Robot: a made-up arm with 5 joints.
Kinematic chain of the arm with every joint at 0, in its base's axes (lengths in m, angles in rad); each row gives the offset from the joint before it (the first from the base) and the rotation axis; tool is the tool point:
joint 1: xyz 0 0 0.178 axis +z
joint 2: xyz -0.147 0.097 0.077 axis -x
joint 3: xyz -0.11 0 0.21 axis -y
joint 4: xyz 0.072 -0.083 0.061 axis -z
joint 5: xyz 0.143 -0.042 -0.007 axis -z
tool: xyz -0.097 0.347 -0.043
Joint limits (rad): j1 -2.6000..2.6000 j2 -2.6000..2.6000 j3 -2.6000..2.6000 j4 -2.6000..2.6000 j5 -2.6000..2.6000
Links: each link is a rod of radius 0.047 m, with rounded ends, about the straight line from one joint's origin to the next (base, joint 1, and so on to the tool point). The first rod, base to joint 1, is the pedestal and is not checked.
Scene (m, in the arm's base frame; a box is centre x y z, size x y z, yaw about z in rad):
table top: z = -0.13
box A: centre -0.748 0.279 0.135 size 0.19 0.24 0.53 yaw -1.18
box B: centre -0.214 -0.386 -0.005 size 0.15 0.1 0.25 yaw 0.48
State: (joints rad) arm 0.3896 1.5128 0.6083 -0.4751 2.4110
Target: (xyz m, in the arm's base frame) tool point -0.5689 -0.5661 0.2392
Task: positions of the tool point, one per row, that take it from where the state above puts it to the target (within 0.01 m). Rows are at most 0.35 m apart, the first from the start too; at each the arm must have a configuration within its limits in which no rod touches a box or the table.
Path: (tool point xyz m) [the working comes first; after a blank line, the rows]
Joints at the target: 2.2557 1.3059 1.1808 -0.8729 2.1299
Straight joint move there: touches box A.

1: -0.1797 0.6304 0.4940
2: -0.2817 0.5349 0.6157
3: -0.3316 0.3979 0.7286
4: -0.3156 0.2428 0.8195
5: -0.5363 0.1371 0.7334
6: -0.6787 -0.0727 0.5995
7: -0.6936 -0.3320 0.4294
8: -0.5689 -0.5661 0.2392

